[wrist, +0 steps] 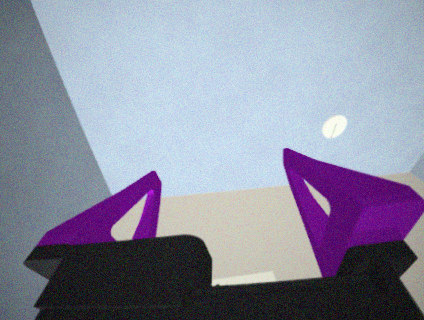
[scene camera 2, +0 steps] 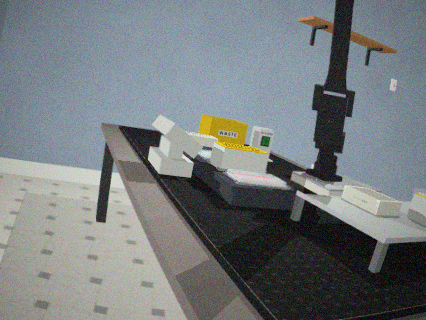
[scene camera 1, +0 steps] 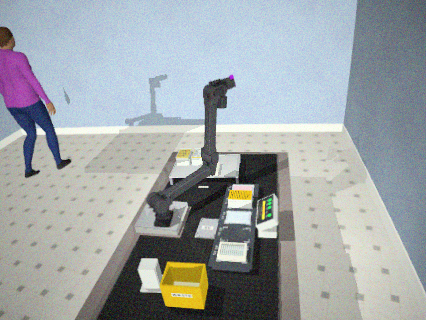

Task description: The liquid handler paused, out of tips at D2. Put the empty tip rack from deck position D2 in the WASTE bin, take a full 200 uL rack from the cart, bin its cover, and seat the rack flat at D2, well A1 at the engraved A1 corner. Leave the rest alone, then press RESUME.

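Places are measured from the arm's base along level axes (x back, y left, z down), in centimetres.
Where they show: gripper, fingertip midpoint: [wrist: 217,166]; arm's base at its link origin: [scene camera 2: 323,177] [scene camera 1: 164,219].
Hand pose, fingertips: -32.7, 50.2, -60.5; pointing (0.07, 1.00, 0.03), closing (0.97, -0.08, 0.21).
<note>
Things, the pixels of their top centre, and the offset from my fingertips, as dx, dy, dz.
- pale plate at its top centre: [scene camera 1: 238,215] -8.0, -50.9, +57.3
- pink plate at its top centre: [scene camera 2: 257,176] [scene camera 1: 242,188] -9.9, -26.1, +57.3
- yellow WASTE bin at its top centre: [scene camera 2: 224,119] [scene camera 1: 183,274] +12.1, -94.6, +49.9
- cart at its top centre: [scene camera 2: 403,213] [scene camera 1: 206,164] +15.3, +1.1, +56.8
- white box at its top centre: [scene camera 2: 264,128] [scene camera 1: 147,263] +28.3, -89.5, +50.4
- pale square plate at its top centre: [scene camera 1: 207,226] +8.3, -54.0, +62.0
My gripper [scene camera 1: 231,77] [wrist: 217,166] is open and empty, raised high above the table. On the dark deck [scene camera 1: 214,260] [scene camera 2: 260,198], a whitish rack with a grid of holes [scene camera 1: 232,252] sits at the near end in scene camera 1. A bare position, a pale plate [scene camera 1: 237,217], a yellow-topped rack [scene camera 1: 240,196] [scene camera 2: 240,155] and a pink plate [scene camera 1: 243,187] [scene camera 2: 256,178] follow. Position labels are unreadable. The yellow WASTE bin [scene camera 1: 184,296] [scene camera 2: 223,129] has something pale inside. The cart [scene camera 1: 229,165] [scene camera 2: 395,235] holds a yellow-topped rack [scene camera 1: 183,155] and pale boxes [scene camera 1: 196,158] [scene camera 2: 370,201].
A console [scene camera 1: 267,215] [scene camera 2: 170,165] with green buttons stands beside the deck. A white box [scene camera 1: 150,274] [scene camera 2: 262,139] stands by the bin. A pale square plate [scene camera 1: 206,228] lies between arm base and deck. A person [scene camera 1: 25,95] stands at left, away from the table.
</note>
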